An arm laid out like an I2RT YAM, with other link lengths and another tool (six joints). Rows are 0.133 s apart.
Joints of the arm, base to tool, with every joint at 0 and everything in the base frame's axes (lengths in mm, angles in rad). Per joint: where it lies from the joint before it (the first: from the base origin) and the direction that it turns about. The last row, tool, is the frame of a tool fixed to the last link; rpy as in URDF.
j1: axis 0 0 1 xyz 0 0 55.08
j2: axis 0 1 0 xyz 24.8 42.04 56.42
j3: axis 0 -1 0 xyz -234.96 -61.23 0
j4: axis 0 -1 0 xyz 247.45 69.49 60.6
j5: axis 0 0 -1 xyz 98.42 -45.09 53.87
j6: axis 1 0 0 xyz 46.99 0 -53.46
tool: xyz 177 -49 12 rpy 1.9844 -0.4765 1.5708
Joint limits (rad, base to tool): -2.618..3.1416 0..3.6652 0..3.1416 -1.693..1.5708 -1.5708..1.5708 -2.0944..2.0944
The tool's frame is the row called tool.
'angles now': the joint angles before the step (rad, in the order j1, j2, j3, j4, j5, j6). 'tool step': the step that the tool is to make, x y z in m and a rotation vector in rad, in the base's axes. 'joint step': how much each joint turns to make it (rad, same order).
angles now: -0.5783 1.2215 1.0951 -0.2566 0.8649 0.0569
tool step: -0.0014 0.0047 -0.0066 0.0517 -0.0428 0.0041
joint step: 0.0007 -0.0039 0.0429 -0.1072 -0.0299 0.0905
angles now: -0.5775 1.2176 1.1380 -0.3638 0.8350 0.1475
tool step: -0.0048 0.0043 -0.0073 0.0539 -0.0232 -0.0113
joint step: -0.0028 0.0068 0.0499 -0.1131 -0.0191 0.0815
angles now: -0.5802 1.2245 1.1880 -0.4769 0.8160 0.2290
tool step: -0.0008 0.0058 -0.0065 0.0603 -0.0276 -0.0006
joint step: 0.0011 0.0143 0.0626 -0.1168 -0.0328 0.0816
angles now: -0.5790 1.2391 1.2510 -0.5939 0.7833 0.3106
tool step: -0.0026 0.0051 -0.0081 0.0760 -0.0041 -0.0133
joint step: -0.0038 0.0433 0.0954 -0.1472 -0.0310 0.0817
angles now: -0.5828 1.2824 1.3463 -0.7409 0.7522 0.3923
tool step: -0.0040 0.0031 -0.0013 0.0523 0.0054 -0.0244
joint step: -0.0040 0.0504 0.0998 -0.1235 -0.0112 0.0600
